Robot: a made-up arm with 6 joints. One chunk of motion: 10 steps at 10 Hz.
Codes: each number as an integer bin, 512 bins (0 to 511) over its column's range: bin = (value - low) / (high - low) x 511, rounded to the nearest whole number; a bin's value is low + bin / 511 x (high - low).
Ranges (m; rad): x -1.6..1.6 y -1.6..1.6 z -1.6..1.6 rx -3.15..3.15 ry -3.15..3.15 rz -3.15..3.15
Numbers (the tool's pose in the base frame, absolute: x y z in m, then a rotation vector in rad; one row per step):
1: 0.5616 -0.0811 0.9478 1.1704 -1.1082 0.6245
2: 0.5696 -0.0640 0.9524 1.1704 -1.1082 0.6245
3: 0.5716 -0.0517 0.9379 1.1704 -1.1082 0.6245
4: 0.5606 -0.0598 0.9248 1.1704 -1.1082 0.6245
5: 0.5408 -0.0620 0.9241 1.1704 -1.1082 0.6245
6: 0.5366 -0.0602 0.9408 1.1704 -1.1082 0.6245
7: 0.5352 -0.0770 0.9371 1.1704 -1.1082 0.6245
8: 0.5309 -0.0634 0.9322 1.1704 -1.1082 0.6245
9: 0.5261 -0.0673 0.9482 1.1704 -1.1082 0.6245
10: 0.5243 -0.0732 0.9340 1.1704 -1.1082 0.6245
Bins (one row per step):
1: 345 243 407 350 166 306
2: 346 245 408 350 166 306
3: 347 247 405 350 166 306
4: 345 246 403 350 166 306
5: 342 246 403 350 166 306
6: 341 246 406 350 166 306
7: 341 243 405 350 166 306
8: 340 245 404 350 166 306
9: 340 245 407 350 166 306
10: 339 244 405 350 166 306

